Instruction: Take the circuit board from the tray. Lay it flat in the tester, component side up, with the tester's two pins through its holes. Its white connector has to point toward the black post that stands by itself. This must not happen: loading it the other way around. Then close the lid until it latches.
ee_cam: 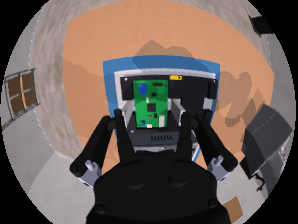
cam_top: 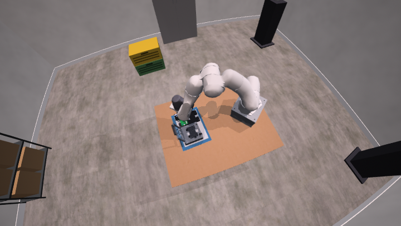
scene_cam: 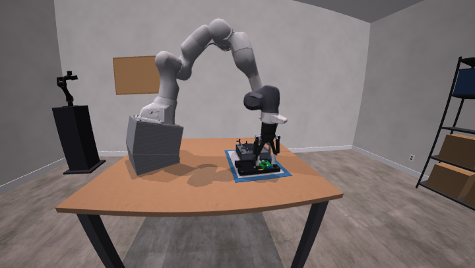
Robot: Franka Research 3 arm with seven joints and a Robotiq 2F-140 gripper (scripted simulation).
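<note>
My gripper is now 2 cm above the green circuit board. The rest, counted from my hand: tester lid 10 cm ahead, 16 cm to the left, 14 cm above.
</note>
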